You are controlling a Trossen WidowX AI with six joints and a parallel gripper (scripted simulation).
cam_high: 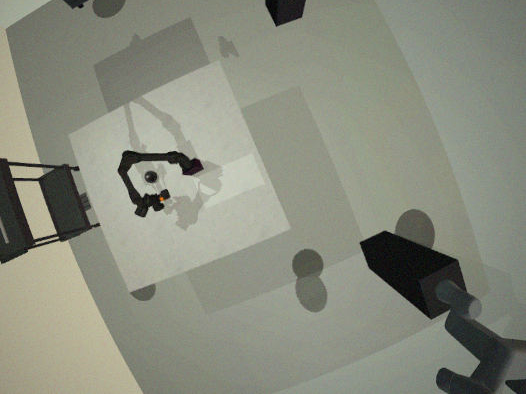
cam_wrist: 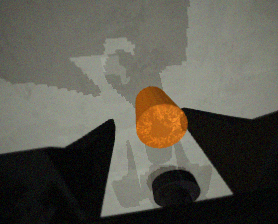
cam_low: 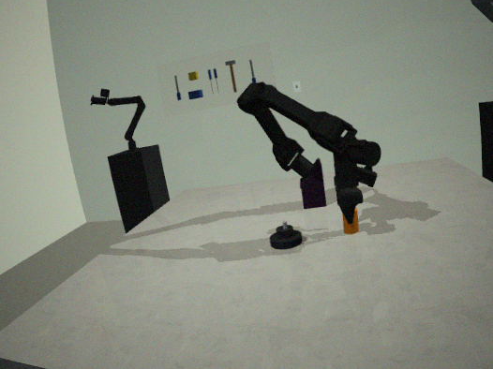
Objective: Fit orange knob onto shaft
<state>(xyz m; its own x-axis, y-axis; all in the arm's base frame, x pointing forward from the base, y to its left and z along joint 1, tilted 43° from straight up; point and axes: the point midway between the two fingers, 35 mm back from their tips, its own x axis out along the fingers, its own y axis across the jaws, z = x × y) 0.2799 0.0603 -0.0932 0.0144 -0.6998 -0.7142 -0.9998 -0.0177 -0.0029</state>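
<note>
Right now the orange knob is 10 mm ahead of my gripper tip and 10 mm above it. The rest, counted from my gripper tip: round pedestal: 170 mm to the right, 40 mm ahead.
</note>
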